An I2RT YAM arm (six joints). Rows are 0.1 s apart.
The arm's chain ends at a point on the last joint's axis. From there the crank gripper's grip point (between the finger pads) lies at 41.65 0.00 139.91 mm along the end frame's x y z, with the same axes.
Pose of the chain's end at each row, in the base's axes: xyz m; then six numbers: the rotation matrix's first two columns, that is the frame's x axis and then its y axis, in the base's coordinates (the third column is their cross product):
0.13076 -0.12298 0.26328 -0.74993 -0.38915 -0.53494 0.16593 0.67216 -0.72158
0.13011 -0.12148 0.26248 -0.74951 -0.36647 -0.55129 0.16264 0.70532 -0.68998
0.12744 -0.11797 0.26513 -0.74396 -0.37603 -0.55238 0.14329 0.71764 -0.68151
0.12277 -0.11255 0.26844 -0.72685 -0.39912 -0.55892 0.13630 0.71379 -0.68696
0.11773 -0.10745 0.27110 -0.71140 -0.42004 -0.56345 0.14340 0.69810 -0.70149
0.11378 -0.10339 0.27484 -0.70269 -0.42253 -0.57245 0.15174 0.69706 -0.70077
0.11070 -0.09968 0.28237 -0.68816 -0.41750 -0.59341 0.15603 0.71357 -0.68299
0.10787 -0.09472 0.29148 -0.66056 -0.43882 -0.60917 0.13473 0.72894 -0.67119
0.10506 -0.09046 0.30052 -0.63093 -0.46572 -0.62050 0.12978 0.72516 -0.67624
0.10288 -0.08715 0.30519 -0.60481 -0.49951 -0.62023 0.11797 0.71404 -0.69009
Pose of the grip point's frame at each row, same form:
0.18912 -0.22732 0.17951 -0.74993 -0.38915 -0.53494 0.16593 0.67216 -0.72158
0.18867 -0.22164 0.17390 -0.74951 -0.36647 -0.55129 0.16264 0.70532 -0.68998
0.18777 -0.21564 0.17496 -0.74396 -0.37603 -0.55238 0.14329 0.71764 -0.68151
0.18667 -0.20969 0.18018 -0.72685 -0.39912 -0.55892 0.13630 0.71379 -0.68696
0.18436 -0.20607 0.18658 -0.71140 -0.42004 -0.56345 0.14340 0.69810 -0.70149
0.18177 -0.20204 0.19144 -0.70269 -0.42253 -0.57245 0.15174 0.69706 -0.70077
0.18118 -0.19578 0.19807 -0.68816 -0.41750 -0.59341 0.15603 0.71357 -0.68299
0.18369 -0.18651 0.20701 -0.66056 -0.43882 -0.60917 0.13473 0.72894 -0.67119
0.18580 -0.18082 0.21912 -0.63093 -0.46572 -0.62050 0.12978 0.72516 -0.67624
0.18788 -0.17659 0.22718 -0.60481 -0.49951 -0.62023 0.11797 0.71404 -0.69009

